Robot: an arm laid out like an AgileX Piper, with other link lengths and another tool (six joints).
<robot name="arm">
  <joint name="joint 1" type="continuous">
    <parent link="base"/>
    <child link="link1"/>
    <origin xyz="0 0 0.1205" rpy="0 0 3.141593"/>
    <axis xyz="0 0 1"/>
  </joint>
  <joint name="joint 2" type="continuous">
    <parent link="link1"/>
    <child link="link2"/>
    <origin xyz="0 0 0" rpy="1.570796 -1.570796 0"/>
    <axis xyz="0 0 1"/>
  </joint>
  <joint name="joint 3" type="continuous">
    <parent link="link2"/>
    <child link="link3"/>
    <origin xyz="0.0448 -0.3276 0" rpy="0 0 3.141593"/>
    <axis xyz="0 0 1"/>
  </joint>
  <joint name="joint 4" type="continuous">
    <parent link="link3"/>
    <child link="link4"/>
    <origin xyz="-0.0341 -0.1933 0" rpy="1.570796 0 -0.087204"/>
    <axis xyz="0 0 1"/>
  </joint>
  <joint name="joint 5" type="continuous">
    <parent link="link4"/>
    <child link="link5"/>
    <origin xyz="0 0 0" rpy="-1.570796 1.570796 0"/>
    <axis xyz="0 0 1"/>
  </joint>
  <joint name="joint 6" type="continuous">
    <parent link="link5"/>
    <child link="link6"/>
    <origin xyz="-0.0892 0 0" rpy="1.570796 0 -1.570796"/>
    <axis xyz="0 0 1"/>
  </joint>
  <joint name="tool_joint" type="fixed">
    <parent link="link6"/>
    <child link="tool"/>
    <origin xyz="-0.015 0.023 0" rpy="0.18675 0 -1.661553"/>
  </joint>
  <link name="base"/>
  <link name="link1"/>
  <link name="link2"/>
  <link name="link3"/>
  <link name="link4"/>
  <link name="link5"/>
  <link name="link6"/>
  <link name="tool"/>
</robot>
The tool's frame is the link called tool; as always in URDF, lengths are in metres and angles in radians. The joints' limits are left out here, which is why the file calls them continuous.
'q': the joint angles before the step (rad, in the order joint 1, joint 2, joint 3, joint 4, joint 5, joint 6). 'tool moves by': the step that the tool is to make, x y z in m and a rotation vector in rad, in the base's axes. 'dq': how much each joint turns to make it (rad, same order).
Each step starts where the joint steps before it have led.
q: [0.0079 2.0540 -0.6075 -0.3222 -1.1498 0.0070]
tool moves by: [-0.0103 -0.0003 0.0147 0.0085 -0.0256 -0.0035]
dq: [0.0001 -0.0575 0.0297 0.0019 -0.0003 0.0083]
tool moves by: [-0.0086 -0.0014 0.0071 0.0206 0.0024 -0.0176]
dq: [0.0000 -0.0355 0.0323 0.0145 0.0003 0.0183]
